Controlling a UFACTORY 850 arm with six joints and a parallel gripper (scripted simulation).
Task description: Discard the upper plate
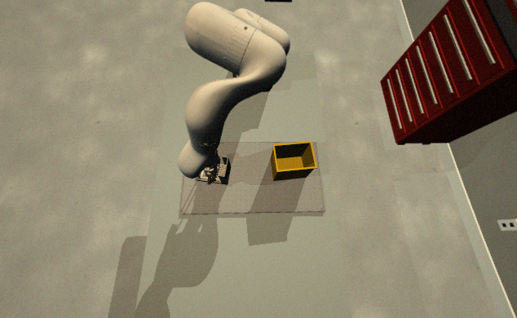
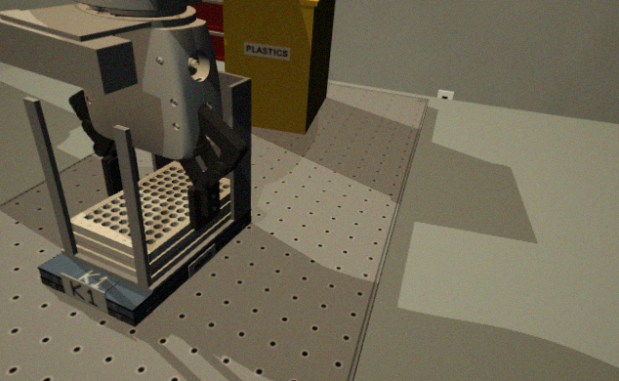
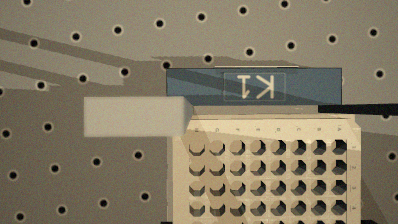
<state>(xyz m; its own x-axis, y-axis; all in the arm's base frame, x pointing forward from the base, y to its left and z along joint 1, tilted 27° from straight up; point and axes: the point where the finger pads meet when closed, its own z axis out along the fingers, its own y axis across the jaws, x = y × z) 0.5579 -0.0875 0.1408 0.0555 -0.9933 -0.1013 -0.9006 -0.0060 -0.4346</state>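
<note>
Right now the back wall is 70 mm to the left of my hand and 30 mm above it. The rest, counted from my hand: 96-well plate: 10 mm below; yellow plastics bin W1: 360 mm to the left, 110 mm behind, 40 mm above.
</note>
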